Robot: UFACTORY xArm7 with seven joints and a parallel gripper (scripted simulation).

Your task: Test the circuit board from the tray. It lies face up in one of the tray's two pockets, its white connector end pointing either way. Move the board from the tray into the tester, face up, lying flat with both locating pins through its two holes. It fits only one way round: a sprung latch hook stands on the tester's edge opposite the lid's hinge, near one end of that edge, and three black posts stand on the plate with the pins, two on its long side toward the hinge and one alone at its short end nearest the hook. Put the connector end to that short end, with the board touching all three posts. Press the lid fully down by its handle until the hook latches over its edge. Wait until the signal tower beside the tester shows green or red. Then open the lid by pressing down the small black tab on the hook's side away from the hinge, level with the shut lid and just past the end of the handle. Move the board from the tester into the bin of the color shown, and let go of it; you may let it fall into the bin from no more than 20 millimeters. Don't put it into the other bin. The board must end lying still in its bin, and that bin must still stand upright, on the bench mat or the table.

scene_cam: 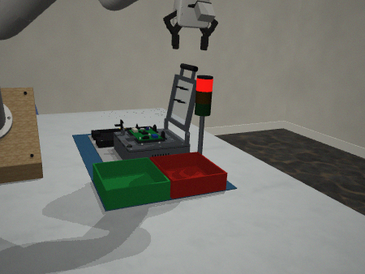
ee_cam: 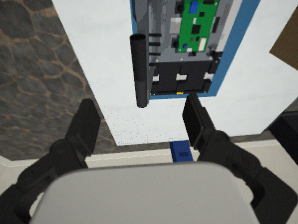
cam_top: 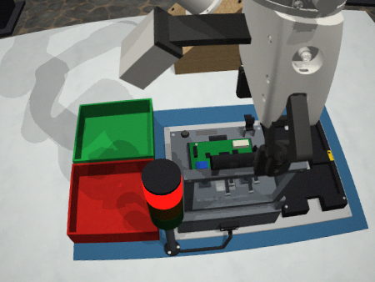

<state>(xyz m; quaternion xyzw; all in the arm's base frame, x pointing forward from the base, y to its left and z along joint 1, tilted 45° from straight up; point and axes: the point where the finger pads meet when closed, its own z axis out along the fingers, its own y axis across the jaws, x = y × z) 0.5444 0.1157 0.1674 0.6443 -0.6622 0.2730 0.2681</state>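
Right now my hand is 260 mm above the green circuit board and 130 mm past it. Round my hand: tester plate 260 mm below, 130 mm behind, 10 mm to the left; tester lid 150 mm below, 20 mm behind; latch hook 240 mm below, 190 mm behind, 60 mm to the left.
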